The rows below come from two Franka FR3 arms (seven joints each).
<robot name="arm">
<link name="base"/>
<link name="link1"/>
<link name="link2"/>
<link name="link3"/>
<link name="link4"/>
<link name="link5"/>
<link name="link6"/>
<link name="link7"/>
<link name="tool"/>
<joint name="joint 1" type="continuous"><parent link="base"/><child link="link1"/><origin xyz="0 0 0.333" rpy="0 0 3.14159"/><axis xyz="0 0 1"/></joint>
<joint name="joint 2" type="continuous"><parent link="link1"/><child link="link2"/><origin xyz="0 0 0" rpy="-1.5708 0 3.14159"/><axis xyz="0 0 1"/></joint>
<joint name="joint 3" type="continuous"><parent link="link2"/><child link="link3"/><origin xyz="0 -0.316 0" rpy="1.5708 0 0"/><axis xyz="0 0 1"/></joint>
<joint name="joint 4" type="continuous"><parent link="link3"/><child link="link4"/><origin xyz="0.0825 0 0" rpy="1.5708 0 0"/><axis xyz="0 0 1"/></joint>
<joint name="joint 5" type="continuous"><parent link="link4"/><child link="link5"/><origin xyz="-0.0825 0.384 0" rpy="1.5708 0 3.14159"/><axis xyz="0 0 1"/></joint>
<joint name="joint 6" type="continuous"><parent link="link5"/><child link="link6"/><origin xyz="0 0 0" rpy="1.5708 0 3.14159"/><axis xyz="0 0 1"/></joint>
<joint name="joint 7" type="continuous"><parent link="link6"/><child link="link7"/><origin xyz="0.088 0 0" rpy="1.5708 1.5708 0"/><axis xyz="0 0 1"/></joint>
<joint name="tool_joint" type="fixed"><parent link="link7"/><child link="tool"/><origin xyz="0 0 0.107" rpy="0 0 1.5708"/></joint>
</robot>
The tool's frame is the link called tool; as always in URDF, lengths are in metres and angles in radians. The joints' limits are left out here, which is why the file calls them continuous.
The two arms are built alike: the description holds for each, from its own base.
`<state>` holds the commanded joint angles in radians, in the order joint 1, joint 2, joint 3, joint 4, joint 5, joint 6, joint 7, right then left.
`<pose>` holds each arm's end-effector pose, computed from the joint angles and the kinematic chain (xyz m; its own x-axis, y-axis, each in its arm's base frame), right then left.
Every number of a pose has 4 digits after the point.
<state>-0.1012 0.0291 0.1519 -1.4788 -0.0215 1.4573 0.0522 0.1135 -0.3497 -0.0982 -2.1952 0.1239 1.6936 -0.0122</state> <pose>0.5516 0.0241 0.6418 0.9988 -0.0038 -0.0493 -0.0029 -0.9998 0.0197 0.4323 0.0149 0.5146 0.9881 0.0230 -0.1523 -0.0007 -0.9881 -0.1540</pose>
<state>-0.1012 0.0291 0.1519 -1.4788 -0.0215 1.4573 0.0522 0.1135 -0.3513 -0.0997 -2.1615 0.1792 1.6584 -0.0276</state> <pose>0.5516 0.0241 0.6418 0.9988 -0.0038 -0.0493 -0.0029 -0.9998 0.0197 0.4325 0.0195 0.5294 0.9882 0.0363 -0.1489 0.0041 -0.9775 -0.2109</pose>
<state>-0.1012 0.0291 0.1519 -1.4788 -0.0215 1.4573 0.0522 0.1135 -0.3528 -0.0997 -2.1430 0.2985 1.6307 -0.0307</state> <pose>0.5516 0.0241 0.6418 0.9988 -0.0038 -0.0493 -0.0029 -0.9998 0.0197 0.4316 0.0314 0.5400 0.9874 0.0367 -0.1536 -0.0153 -0.9458 -0.3245</pose>
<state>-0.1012 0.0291 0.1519 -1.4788 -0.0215 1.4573 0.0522 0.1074 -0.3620 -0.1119 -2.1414 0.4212 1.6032 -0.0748</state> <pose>0.5516 0.0241 0.6418 0.9988 -0.0038 -0.0493 -0.0029 -0.9998 0.0197 0.4281 0.0353 0.5477 0.9870 0.0635 -0.1474 -0.0094 -0.8941 -0.4479</pose>
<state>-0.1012 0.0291 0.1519 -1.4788 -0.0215 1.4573 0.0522 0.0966 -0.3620 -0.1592 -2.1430 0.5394 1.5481 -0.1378</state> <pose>0.5516 0.0241 0.6418 0.9988 -0.0038 -0.0493 -0.0029 -0.9998 0.0197 0.4248 0.0216 0.5500 0.9844 0.0867 -0.1531 -0.0175 -0.8175 -0.5757</pose>
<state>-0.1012 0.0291 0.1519 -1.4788 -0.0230 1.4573 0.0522 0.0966 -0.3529 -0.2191 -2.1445 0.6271 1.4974 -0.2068</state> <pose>0.5516 0.0239 0.6418 0.9988 -0.0040 -0.0492 -0.0030 -0.9998 0.0211 0.4235 0.0041 0.5487 0.9830 0.1132 -0.1443 -0.0141 -0.7379 -0.6748</pose>
